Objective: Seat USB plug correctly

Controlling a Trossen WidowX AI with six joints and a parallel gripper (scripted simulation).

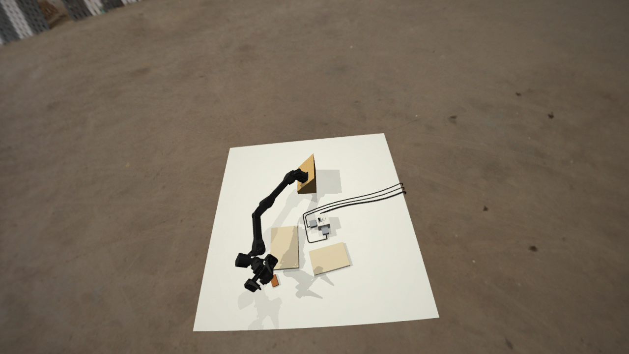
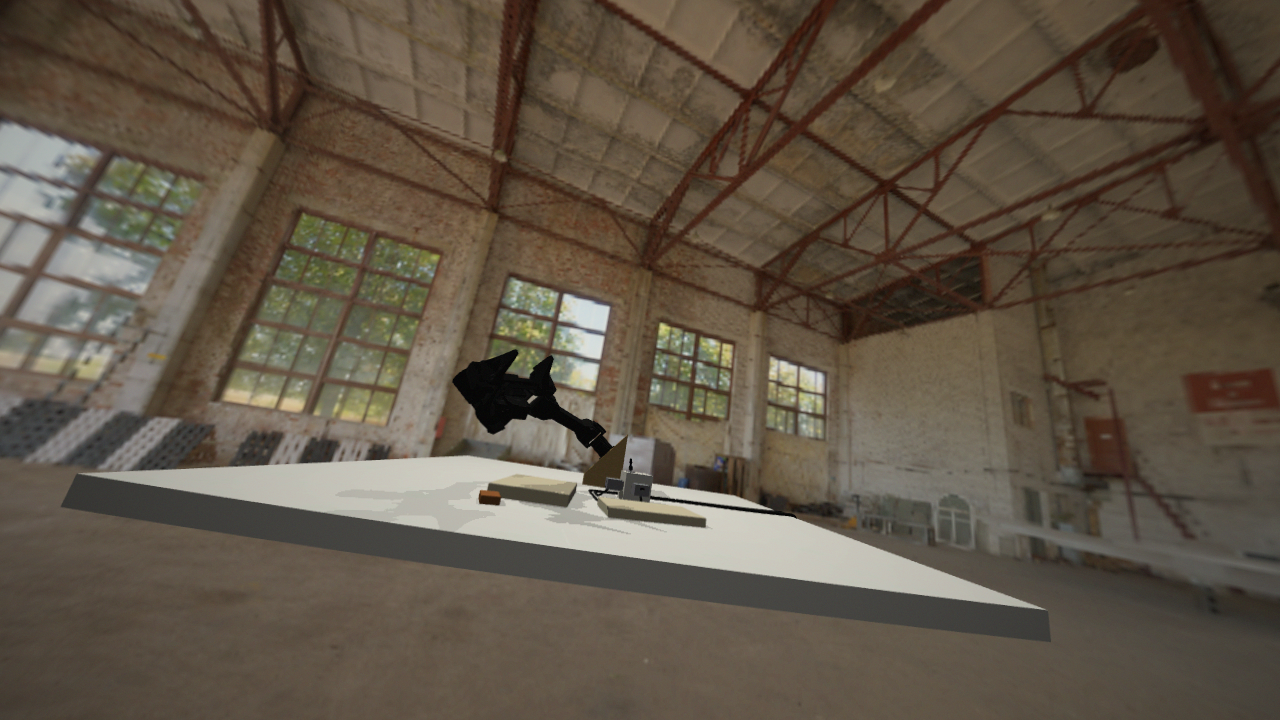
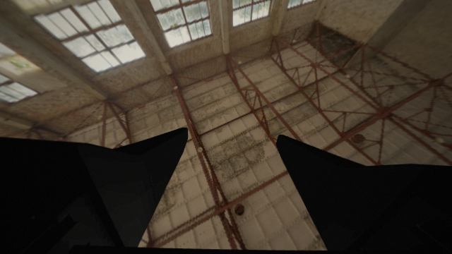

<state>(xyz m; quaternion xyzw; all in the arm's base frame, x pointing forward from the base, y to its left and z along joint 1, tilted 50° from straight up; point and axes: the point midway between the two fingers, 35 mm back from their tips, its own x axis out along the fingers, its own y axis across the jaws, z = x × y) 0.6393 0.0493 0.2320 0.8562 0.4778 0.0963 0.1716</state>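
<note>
Now: the black USB plug 380 mm behind my gripper tip, 220 mm to the left of it and 200 mm below it. From my gripper tip the other things lie so: orange block (280 mm below, 40 mm to the right, 40 mm behind).
</note>
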